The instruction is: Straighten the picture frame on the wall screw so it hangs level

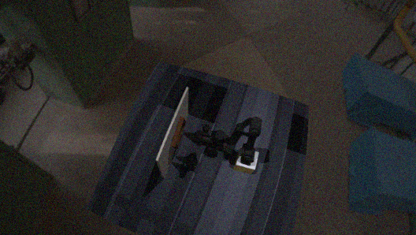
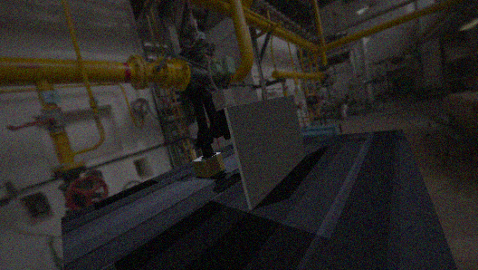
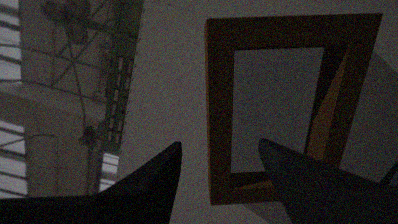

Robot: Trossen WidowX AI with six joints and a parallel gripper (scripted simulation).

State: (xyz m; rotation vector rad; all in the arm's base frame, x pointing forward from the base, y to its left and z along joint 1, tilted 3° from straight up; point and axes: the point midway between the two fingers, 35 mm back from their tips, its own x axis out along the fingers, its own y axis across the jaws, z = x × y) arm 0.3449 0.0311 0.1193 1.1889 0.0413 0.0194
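My gripper tip is 5 cm short of the picture frame, 5 cm above it and 2 cm to the left of it. From my gripper tip the other things lie so: wall panel (7 cm below, 6 cm ahead, 1 cm to the right).
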